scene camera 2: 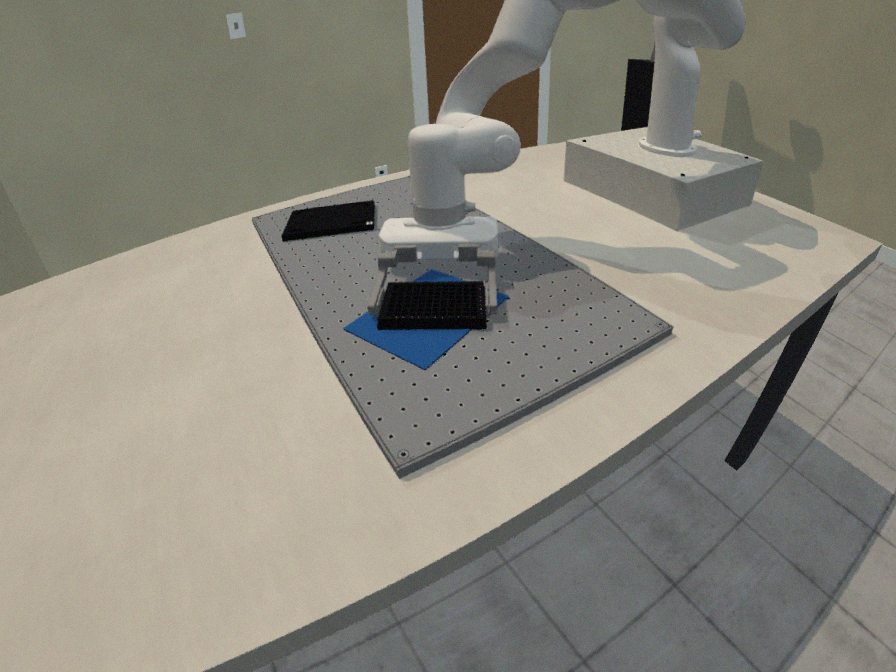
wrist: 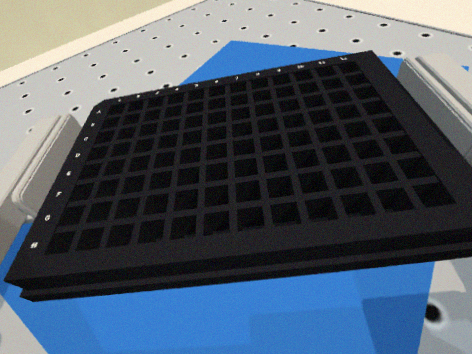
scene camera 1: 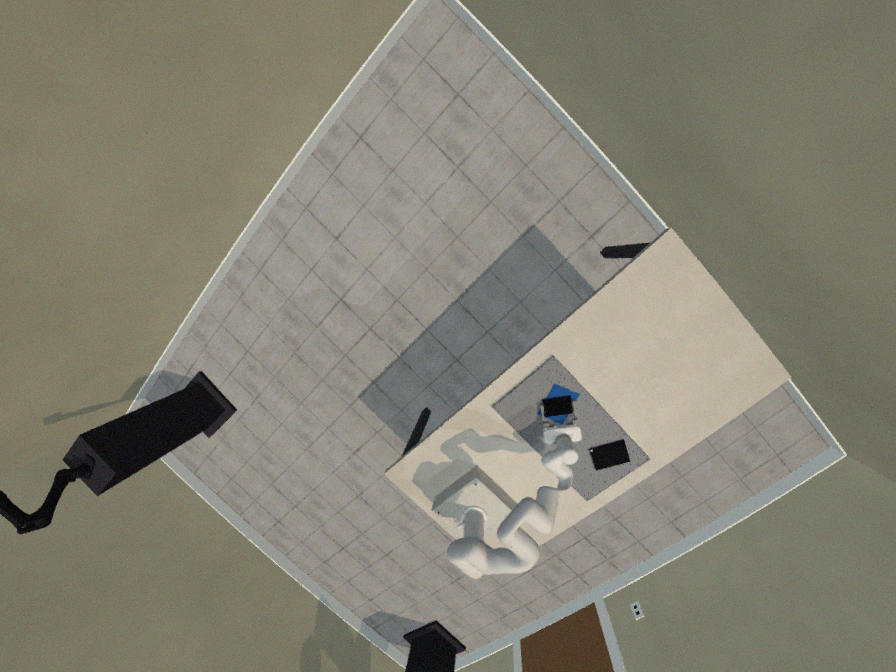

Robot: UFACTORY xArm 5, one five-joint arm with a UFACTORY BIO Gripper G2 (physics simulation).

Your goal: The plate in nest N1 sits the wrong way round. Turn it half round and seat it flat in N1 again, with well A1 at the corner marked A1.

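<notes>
My gripper (scene camera 1: 558, 410) (scene camera 2: 435, 303) (wrist: 245, 135) points down and is shut on the black well plate, one finger at each short end. The plate (scene camera 1: 557, 405) (scene camera 2: 432, 305) (wrist: 240, 160) is roughly level over the blue square; the size of any gap under it is hard to judge. In the wrist view its A1 corner is at the far left, row H is nearest, and column 12 is on the right. A black, low rectangular nest (scene camera 1: 609, 454) (scene camera 2: 329, 219) lies apart from the gripper, at the back left in scene camera 2. It has a small white mark at one corner; its lettering is unreadable.
The blue square (scene camera 1: 568, 392) (scene camera 2: 427, 350) (wrist: 225, 320) lies on the grey perforated board (scene camera 1: 521, 405) (scene camera 2: 506, 376) (wrist: 150, 55). The arm's pale base block (scene camera 2: 644, 177) stands on the table (scene camera 2: 180, 434), behind and right of the board in scene camera 2.
</notes>
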